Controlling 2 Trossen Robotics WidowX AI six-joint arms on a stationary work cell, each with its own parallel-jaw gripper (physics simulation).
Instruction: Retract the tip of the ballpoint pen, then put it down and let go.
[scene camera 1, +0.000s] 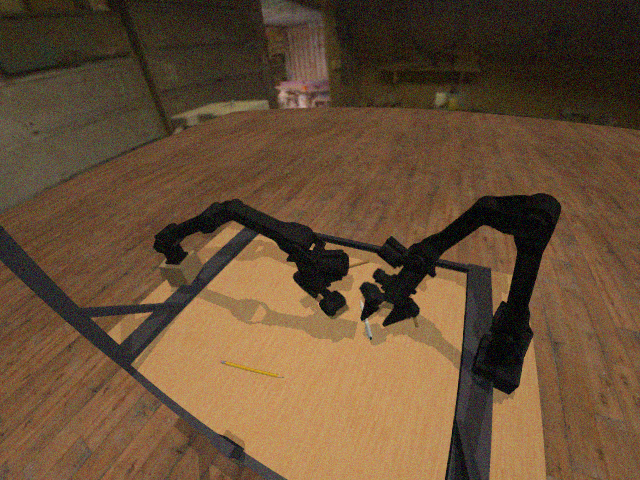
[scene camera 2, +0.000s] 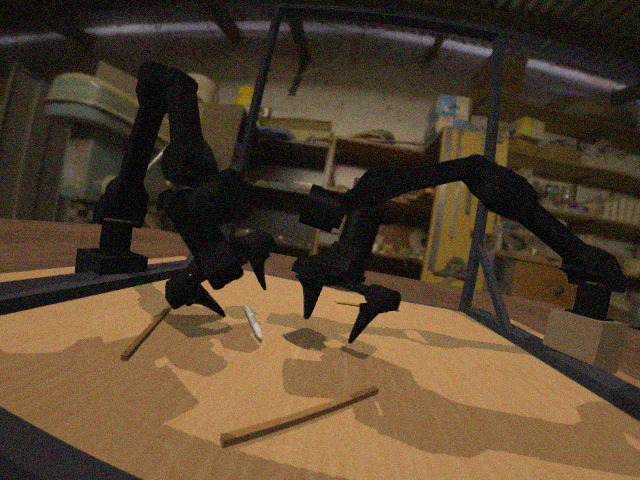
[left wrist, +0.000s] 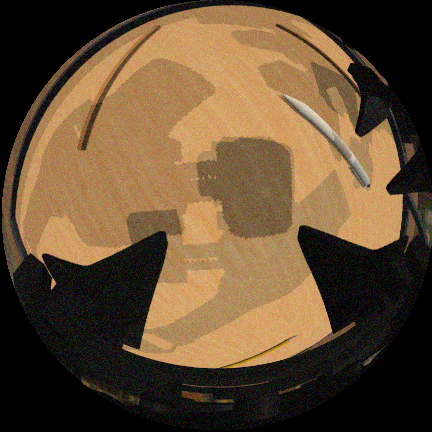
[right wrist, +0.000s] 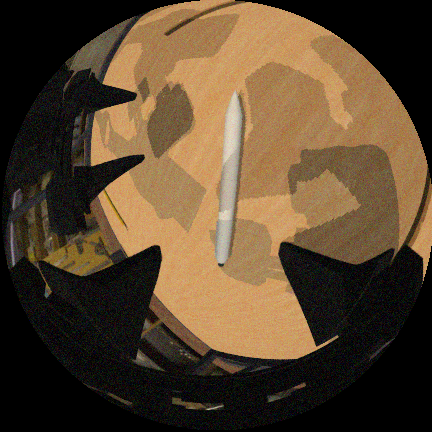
Scene:
my left gripper: scene camera 1 324, 306; scene camera 2; left wrist 234, 235; right wrist
my right gripper: scene camera 1; scene camera 2 245, 302; left wrist 371, 156; right wrist
same spot on my right gripper: (right wrist: 334, 295) = (scene camera 1: 395, 310)
same spot on my left gripper: (right wrist: 87, 182) = (scene camera 2: 301, 283)

